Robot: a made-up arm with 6 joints.
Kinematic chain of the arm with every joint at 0, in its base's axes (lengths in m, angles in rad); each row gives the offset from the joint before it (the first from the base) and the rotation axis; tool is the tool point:
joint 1: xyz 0 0 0.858 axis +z
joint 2: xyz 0.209 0 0 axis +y
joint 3: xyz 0 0 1.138 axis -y
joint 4: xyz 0 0 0.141 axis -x
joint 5: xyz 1.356 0 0 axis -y
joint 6: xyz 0.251 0 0 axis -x
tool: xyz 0 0 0
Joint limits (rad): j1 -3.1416..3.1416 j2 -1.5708..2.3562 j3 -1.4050..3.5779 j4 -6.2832..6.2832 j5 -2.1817..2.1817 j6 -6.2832..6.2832
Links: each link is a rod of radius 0.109 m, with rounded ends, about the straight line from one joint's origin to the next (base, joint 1, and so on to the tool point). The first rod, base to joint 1, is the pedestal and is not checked.
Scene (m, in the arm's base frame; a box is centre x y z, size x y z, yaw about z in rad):
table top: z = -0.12
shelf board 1: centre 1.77 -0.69 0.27 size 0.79 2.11 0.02 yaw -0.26
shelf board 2: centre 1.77 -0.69 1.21 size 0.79 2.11 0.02 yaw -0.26
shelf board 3: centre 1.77 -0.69 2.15 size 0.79 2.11 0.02 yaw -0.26
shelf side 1: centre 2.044 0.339 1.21 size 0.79 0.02 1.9 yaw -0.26
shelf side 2: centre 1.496 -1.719 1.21 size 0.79 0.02 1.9 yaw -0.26
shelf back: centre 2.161 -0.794 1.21 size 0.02 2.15 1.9 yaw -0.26
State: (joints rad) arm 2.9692 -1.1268 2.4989 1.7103 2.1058 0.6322
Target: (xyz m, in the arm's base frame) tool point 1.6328 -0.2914 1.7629
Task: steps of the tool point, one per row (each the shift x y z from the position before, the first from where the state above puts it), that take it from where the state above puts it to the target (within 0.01 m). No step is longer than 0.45 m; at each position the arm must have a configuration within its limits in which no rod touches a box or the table.
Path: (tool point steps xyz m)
1: -0.1544 0.0544 -0.0089
2: -0.1844 0.0539 -0.0032
3: -0.2110 0.0520 0.0031
4: -0.2344 0.0483 0.0090
5: 0.1564 0.0313 0.3213
6: 0.0602 0.0542 0.3725
7: -0.0518 0.0662 0.3920
8: 0.1657 -0.0398 0.0233
9: 0.1550 -0.0414 -0.0006
10: 0.1417 -0.0417 -0.0226

